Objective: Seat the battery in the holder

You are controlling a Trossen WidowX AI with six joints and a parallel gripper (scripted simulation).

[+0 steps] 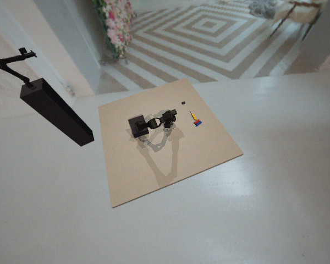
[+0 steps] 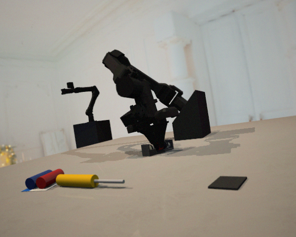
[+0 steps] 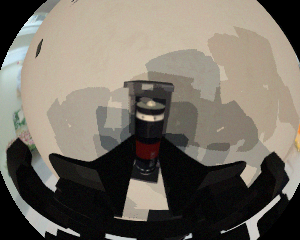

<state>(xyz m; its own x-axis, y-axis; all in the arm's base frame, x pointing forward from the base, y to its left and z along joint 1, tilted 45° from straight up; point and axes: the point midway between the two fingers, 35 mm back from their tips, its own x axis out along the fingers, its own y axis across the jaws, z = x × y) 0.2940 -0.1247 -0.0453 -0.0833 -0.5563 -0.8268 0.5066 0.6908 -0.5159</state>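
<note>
Now: gripper tip 1 cm below the battery. The rest, counted from my gripper tip: flat black square: 31 cm ahead, 19 cm to the left, 1 cm below; yellow-handled screwdriver: 30 cm ahead, 3 cm to the right.
</note>
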